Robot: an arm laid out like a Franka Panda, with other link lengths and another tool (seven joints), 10 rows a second.
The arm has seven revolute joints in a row. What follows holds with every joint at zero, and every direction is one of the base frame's.
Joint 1 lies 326.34 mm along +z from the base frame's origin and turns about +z.
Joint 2 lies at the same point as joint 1 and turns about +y.
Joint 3 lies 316.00 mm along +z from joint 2 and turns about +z.
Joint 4 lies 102.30 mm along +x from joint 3 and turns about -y.
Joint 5 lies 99.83 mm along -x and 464.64 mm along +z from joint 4 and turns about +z.
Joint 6 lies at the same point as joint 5 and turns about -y.
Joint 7 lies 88.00 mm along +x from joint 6 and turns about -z.
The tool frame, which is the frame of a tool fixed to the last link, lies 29.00 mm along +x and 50.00 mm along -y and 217.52 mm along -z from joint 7; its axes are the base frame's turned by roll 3.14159, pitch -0.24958 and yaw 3.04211 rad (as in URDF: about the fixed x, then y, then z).
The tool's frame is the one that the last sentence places.
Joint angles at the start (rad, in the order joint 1, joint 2, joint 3, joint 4, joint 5, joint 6, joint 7):
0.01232, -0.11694, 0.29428, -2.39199, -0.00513, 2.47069, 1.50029
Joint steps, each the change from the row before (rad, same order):
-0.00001, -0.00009, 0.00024, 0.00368, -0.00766, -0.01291, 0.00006
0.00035, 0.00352, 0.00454, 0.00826, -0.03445, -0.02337, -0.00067
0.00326, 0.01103, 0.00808, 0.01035, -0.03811, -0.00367, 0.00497
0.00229, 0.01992, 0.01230, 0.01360, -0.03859, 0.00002, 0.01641
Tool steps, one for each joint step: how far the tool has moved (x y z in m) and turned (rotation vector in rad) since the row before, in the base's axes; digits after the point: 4 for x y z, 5 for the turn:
-0.0007, -0.0009, 0.0011, -0.00846, 0.00710, 0.00474
-0.0003, -0.0011, 0.0014, -0.03095, 0.01050, 0.02674
0.0028, 0.0039, -0.0001, -0.02615, -0.00379, 0.03100
0.0029, 0.0069, -0.0033, -0.02218, -0.00248, 0.02377

